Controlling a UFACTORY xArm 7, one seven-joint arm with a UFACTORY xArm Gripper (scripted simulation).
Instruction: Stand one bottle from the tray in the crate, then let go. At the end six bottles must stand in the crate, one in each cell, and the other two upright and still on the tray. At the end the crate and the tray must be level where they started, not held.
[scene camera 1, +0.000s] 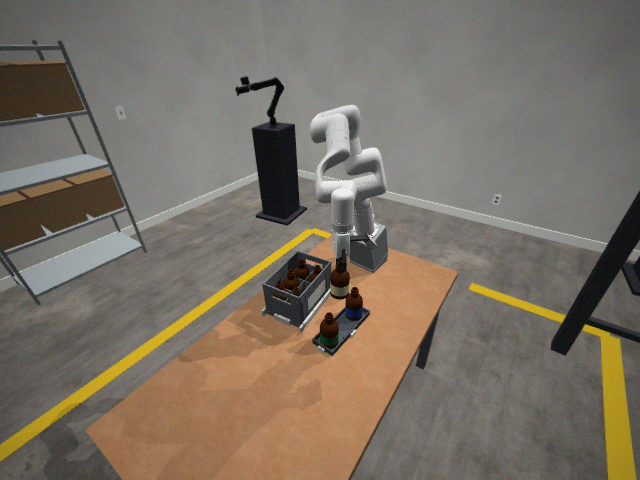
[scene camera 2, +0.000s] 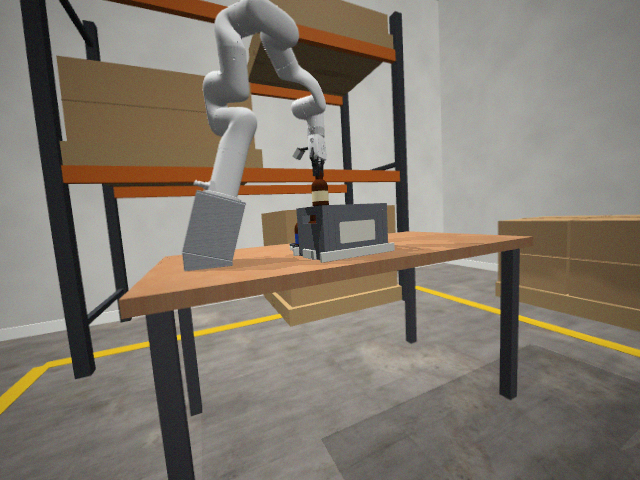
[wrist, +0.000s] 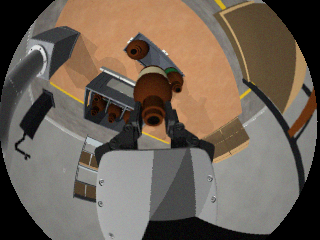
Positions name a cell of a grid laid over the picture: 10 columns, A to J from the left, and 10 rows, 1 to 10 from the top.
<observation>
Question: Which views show my gripper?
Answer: Scene camera 1, scene camera 2 and the wrist view: all of them.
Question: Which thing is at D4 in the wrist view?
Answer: A crate.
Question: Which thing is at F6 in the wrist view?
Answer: My gripper.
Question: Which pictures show the crate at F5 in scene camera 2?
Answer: Scene camera 1, scene camera 2 and the wrist view: all of them.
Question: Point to my gripper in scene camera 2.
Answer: At E4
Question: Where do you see a dark tray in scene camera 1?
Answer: F7
</observation>
